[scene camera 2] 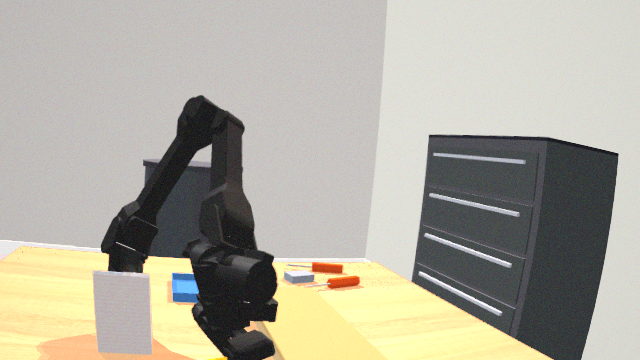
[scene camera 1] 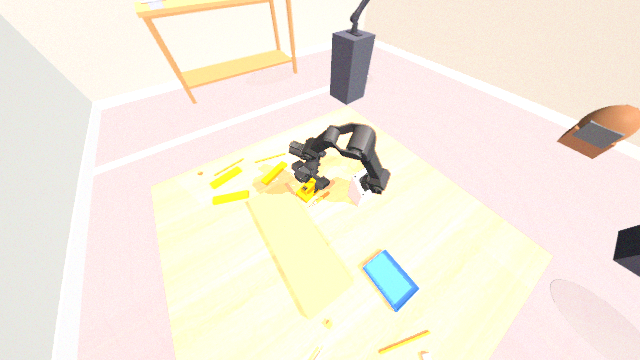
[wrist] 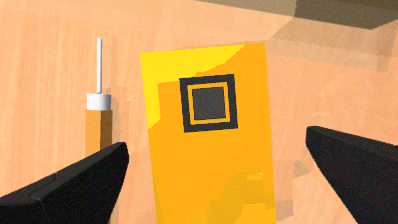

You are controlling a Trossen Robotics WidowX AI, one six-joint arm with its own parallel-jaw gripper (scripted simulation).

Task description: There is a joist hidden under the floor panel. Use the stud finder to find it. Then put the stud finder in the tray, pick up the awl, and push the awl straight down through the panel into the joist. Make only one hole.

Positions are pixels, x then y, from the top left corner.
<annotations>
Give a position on a blue tray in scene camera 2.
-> At 184, 288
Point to a blue tray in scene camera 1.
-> At 395, 285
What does the gripper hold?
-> Nothing.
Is the gripper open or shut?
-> Open.
</annotations>
